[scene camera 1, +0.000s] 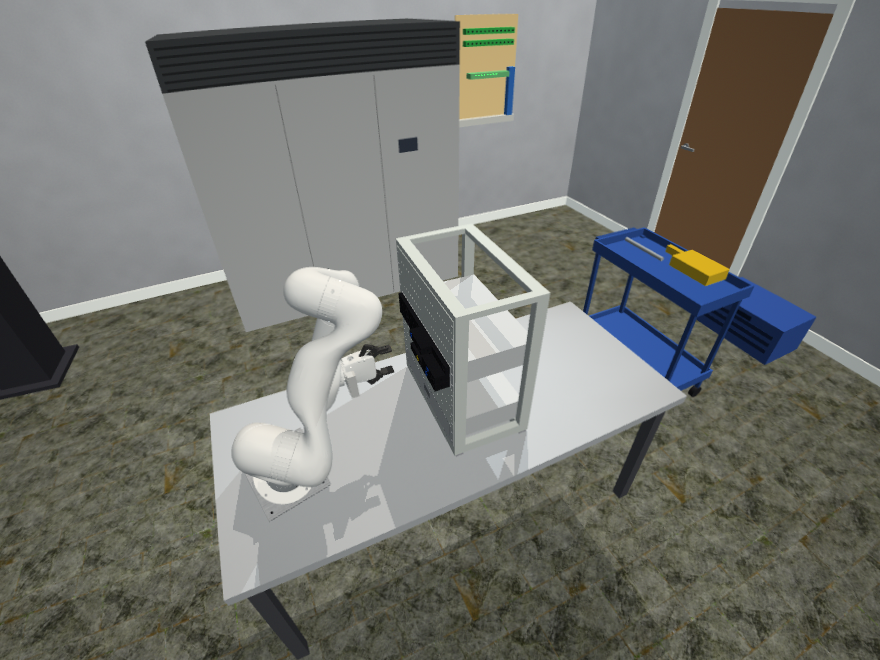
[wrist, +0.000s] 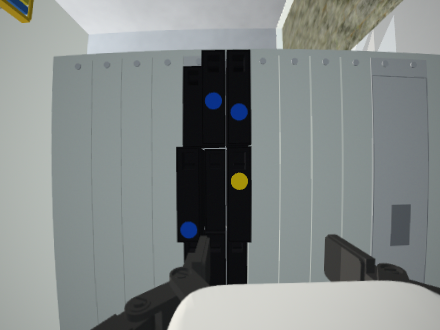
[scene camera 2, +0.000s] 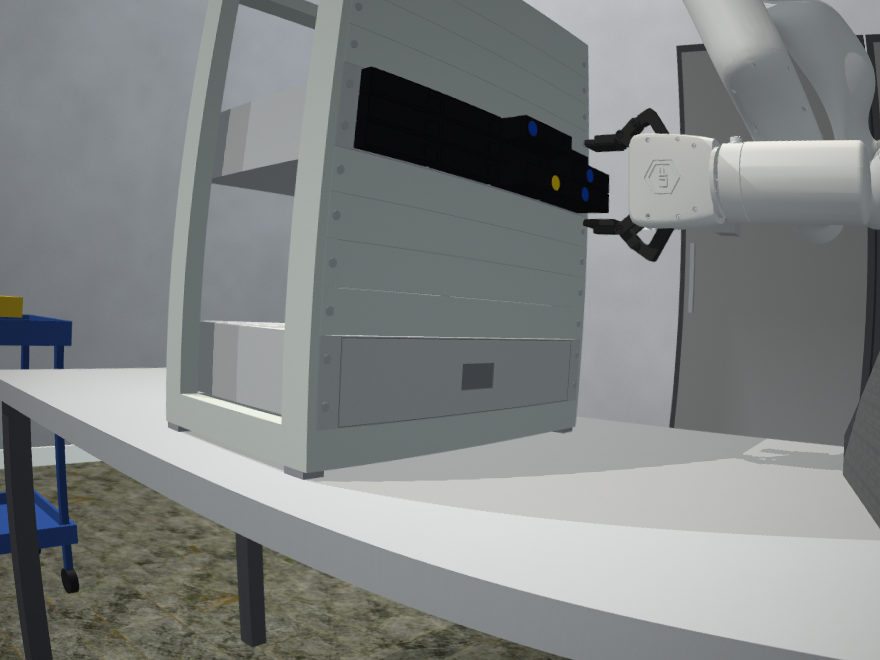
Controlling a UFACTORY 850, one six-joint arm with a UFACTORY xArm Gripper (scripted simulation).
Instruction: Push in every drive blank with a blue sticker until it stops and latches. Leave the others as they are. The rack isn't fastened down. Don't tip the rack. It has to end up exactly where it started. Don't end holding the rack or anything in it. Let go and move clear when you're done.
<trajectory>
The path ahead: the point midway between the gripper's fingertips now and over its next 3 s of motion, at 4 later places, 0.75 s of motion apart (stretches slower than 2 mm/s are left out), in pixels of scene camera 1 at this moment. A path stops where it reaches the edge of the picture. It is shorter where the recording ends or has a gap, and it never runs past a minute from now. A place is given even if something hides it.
My gripper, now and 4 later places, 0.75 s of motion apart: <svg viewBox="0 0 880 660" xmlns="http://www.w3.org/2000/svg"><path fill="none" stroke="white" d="M392 358L395 355L398 346L414 342L418 341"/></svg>
</trajectory>
